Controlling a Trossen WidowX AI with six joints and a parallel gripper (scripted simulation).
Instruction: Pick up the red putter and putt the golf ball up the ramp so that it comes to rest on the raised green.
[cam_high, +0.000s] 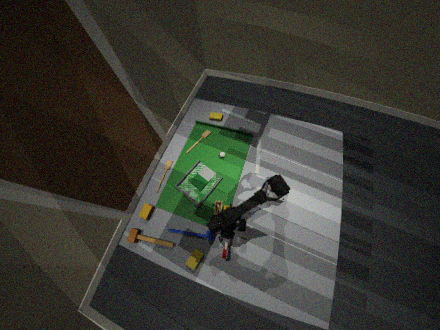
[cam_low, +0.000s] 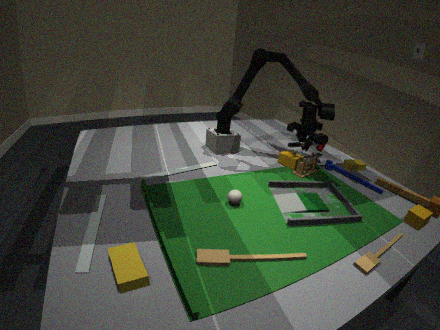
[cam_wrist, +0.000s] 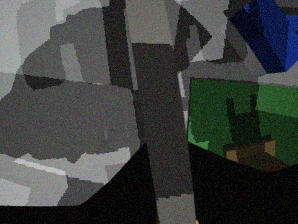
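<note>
Now: the red putter 10 mm behind my gripper tip, 20 mm to the left of it and 20 mm above it. Round my gripper tip: blue putter (170 mm ahead, 150 mm to the left, 40 mm below); white golf ball (280 mm ahead, 400 mm to the right, 30 mm below).
</note>
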